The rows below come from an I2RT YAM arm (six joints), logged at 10 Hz.
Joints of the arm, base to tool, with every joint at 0 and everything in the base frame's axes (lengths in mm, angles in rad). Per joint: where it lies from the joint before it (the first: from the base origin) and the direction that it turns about. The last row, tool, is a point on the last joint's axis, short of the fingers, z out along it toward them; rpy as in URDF.
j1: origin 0 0 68 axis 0 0 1
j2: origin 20 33.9 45.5 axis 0 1 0
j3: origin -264 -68.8 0 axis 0 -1 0
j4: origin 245 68.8 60 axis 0 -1 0
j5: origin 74 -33.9 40.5 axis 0 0 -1
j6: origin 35.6 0 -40.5 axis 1 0 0
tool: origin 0 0 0 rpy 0 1.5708 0
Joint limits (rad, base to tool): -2.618..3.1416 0..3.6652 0..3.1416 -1.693..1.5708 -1.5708..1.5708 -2.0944..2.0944
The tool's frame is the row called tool.
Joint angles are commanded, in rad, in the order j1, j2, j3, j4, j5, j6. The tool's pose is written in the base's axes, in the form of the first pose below.
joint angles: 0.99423, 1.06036, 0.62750, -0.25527, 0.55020, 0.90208
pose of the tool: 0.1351 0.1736 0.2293 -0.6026 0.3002 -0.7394 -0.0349 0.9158 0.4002
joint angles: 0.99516, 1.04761, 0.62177, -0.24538, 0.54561, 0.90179
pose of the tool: 0.1340 0.1726 0.2307 -0.5989 0.3088 -0.7388 -0.0419 0.9093 0.4141
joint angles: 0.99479, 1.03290, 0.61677, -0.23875, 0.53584, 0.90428
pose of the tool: 0.1329 0.1713 0.2324 -0.5985 0.3192 -0.7348 -0.0487 0.9010 0.4311
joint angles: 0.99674, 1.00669, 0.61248, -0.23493, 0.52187, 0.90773
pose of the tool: 0.1305 0.1691 0.2362 -0.5979 0.3336 -0.7289 -0.0615 0.8875 0.4566
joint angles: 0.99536, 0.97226, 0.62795, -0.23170, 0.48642, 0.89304
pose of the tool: 0.1286 0.1676 0.2479 -0.5974 0.3444 -0.7242 -0.1004 0.8639 0.4936
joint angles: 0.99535, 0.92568, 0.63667, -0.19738, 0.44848, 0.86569
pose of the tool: 0.1256 0.1652 0.2625 -0.5817 0.3642 -0.7273 -0.1610 0.8249 0.5419
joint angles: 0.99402, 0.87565, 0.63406, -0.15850, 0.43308, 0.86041
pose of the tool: 0.1222 0.1604 0.2745 -0.5555 0.4080 -0.7245 -0.1977 0.7816 0.5916
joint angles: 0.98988, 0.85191, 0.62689, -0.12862, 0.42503, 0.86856
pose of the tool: 0.1210 0.1576 0.2791 -0.5421 0.4415 -0.7150 -0.2097 0.7528 0.6239
